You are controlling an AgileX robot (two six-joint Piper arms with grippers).
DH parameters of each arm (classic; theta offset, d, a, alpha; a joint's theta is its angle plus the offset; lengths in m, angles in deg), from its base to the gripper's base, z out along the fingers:
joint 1: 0 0.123 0 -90
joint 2: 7.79 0 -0.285 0
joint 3: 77.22 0 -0.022 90
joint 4: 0 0.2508 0 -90
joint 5: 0 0 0.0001 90
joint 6: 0 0.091 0 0
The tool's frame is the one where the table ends.
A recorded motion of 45 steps. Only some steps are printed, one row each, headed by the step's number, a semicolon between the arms.
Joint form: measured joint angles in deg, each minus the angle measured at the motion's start. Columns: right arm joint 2, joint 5, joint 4, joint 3, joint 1, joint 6; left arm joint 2, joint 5, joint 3, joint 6, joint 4, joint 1.
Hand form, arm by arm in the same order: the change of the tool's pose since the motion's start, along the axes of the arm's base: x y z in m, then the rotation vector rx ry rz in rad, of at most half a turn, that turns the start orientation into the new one. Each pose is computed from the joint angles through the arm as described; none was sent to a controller.
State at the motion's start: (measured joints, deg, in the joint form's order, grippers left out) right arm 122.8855 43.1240 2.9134 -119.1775 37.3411 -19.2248; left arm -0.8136 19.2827 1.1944 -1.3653 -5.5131 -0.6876
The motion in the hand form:
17: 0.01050 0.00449 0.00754 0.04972 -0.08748 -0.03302; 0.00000 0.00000 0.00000 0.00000 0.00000 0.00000
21: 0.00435 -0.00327 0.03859 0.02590 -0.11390 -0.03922; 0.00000 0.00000 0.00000 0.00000 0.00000 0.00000
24: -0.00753 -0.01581 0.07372 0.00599 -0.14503 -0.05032; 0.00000 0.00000 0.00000 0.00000 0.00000 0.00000
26: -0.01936 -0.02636 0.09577 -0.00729 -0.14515 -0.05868; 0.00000 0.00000 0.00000 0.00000 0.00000 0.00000
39: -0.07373 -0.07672 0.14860 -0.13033 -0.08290 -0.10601; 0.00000 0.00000 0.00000 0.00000 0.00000 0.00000
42: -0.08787 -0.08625 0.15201 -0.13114 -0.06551 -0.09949; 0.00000 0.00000 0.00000 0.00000 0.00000 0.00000
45: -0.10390 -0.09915 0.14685 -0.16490 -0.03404 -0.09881; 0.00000 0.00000 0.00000 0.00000 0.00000 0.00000
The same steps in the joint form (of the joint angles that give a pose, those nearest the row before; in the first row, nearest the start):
17: 1.62 -4.42 -2.91 -2.96 0.04 2.74; 0.00 0.00 0.00 0.00 0.00 0.00
21: 0.27 1.29 -5.10 -7.67 0.04 2.96; 0.00 0.00 0.00 0.00 0.00 0.00
24: -2.29 6.76 -7.18 -11.27 0.04 2.96; 0.00 0.00 0.00 0.00 0.00 0.00
26: -4.59 11.07 -7.88 -12.82 0.04 2.96; 0.00 0.00 0.00 0.00 0.00 0.00
39: -16.08 26.49 -11.94 -9.60 0.04 2.85; 0.00 0.00 0.00 0.00 0.00 0.00
42: -20.02 26.49 -11.26 -4.84 0.04 2.85; 0.00 0.00 0.00 0.00 0.00 0.00
45: -24.97 26.49 -11.60 2.73 0.04 2.85; 0.00 0.00 0.00 0.00 0.00 0.00

